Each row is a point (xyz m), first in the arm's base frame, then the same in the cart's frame.
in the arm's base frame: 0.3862 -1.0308 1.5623
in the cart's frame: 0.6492 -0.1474 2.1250
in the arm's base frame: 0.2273 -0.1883 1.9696
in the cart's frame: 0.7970 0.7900 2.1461
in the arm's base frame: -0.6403 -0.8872 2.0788
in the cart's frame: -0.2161 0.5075 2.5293
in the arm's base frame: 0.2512 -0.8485 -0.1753
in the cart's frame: 0.3546 -0.6319 0.4670
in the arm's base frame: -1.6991 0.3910 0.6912
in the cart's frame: -1.0209 1.4002 0.7306
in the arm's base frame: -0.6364 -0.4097 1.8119
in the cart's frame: -0.1063 0.8126 2.0888
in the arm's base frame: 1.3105 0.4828 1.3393
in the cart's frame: 1.9403 0.7744 1.3014
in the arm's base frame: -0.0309 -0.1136 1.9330
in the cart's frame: 0.5696 0.9224 2.0803
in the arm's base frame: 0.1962 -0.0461 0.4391
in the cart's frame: 0.6154 0.3194 0.6938
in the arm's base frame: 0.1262 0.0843 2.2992
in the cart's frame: 0.8228 1.1871 2.3327
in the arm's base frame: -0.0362 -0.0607 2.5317
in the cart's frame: 0.6559 1.2056 2.6033
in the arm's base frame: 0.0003 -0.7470 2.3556
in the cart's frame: 0.4671 0.5330 2.7273
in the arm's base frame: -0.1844 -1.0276 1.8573
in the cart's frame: 0.1468 0.1537 2.3887
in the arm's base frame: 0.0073 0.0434 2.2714
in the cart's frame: 0.6946 1.1788 2.3236
